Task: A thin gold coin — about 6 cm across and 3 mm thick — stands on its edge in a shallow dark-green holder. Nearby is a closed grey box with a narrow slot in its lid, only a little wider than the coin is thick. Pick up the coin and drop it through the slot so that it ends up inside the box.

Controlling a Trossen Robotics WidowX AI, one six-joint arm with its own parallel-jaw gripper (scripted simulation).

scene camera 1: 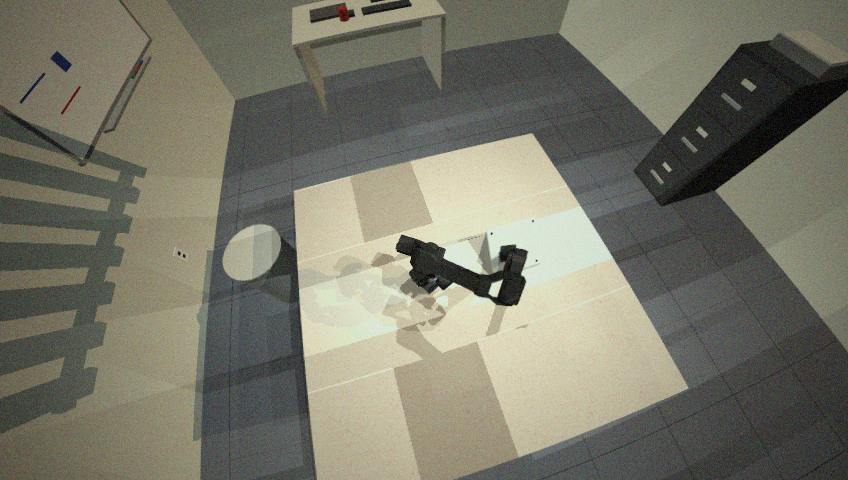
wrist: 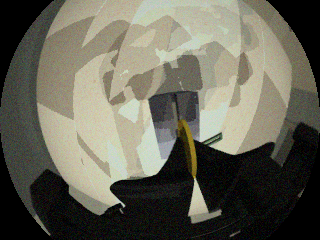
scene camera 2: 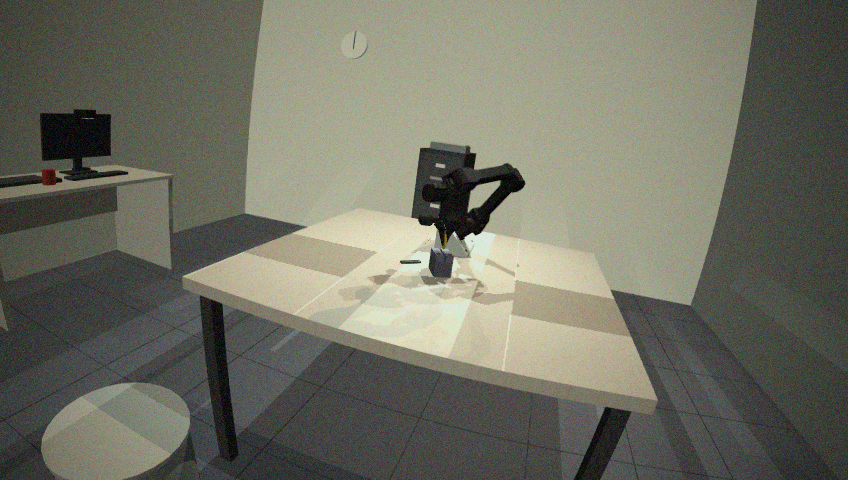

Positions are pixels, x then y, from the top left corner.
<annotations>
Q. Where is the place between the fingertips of my gripper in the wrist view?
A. At 181,140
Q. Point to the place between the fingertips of my gripper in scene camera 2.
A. At 443,245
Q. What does my gripper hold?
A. A gold coin.
</annotations>
